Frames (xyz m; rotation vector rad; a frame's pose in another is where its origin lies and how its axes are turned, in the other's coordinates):
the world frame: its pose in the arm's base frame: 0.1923 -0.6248 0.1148 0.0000 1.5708 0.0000
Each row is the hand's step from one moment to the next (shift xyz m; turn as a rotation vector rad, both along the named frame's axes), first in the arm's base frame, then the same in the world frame.
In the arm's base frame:
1: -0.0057 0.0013 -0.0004 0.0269 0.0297 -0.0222
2: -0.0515 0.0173 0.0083 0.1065 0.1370 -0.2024
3: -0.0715 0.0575 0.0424 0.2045 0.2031 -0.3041
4: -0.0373 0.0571 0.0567 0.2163 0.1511 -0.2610
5: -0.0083 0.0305 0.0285 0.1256 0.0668 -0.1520
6: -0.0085 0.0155 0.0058 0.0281 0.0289 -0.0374
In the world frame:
1: 0.0004 0.0013 -0.0057 0.0222 0.0297 0.0269
2: -0.0083 0.0173 -0.0515 0.2024 0.1370 0.1065
3: -0.0424 0.0575 -0.0715 0.3041 0.2031 0.2045
4: -0.0567 0.0571 -0.0373 0.2610 0.1511 0.2163
5: -0.0285 0.0305 -0.0083 0.1520 0.0668 0.1256
6: -0.0058 0.0155 -0.0085 0.0374 0.0289 0.0281

